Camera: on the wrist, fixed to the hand. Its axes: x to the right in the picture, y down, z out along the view.
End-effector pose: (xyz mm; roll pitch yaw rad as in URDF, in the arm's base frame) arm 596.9 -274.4 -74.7 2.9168 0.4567 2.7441
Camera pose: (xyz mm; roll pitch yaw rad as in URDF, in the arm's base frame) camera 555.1 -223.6 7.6 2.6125 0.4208 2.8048
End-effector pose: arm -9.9 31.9 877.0 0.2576 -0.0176 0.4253
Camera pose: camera -24.5 105.8 803.3 -0.0729 0.0392 0.3925
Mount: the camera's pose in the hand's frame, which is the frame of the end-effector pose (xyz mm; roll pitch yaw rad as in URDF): 15.9 52.1 -90.2 -0.3312 0.0466 -0.0462
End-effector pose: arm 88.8 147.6 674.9 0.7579 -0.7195 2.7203
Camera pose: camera 19.2 69.4 663.0 0.4290 -0.6539 2.7184
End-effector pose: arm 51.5 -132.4 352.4 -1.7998 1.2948 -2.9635
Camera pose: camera 58.2 -29.9 328.9 -2.2319 1.2375 -3.0704
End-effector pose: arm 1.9 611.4 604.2 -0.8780 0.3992 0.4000
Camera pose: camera -5.5 569.0 508.0 -1.2354 0.3926 0.3293
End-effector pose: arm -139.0 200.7 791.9 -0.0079 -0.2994 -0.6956
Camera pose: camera -73.9 213.3 710.0 -0.3249 -0.2528 -0.7436
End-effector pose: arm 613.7 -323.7 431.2 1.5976 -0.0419 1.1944
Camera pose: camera 536.1 -278.4 486.3 1.2665 0.0030 1.2422
